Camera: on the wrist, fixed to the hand. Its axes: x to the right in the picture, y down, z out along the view.
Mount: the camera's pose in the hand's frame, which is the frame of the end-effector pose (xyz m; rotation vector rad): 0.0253 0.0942 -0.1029 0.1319 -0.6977 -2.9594
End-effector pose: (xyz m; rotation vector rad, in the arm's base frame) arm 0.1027 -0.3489 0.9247 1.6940 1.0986 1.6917
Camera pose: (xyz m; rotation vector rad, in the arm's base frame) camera 0.0176 -0.3994 1.0263 -0.4674 1.3324 -0.8376
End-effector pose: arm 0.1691 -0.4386 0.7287 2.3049 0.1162 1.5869
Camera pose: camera 0.0723 -0.4970 0.8143 0.3237 1.8543 -0.7770
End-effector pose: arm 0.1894 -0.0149 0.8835 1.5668 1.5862 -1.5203
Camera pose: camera 0.3049 0.0627 0.8562 1.6207 -1.2659 0.9915
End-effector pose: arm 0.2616 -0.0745 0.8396 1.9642 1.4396 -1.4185
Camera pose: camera 0.3956 -0.0281 0.8387 1.4308 -1.6134 0.9155
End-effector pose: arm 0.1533 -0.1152 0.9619 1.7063 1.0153 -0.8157
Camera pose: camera 0.2561 -0.0301 1.0098 1.1662 -1.5773 1.8042
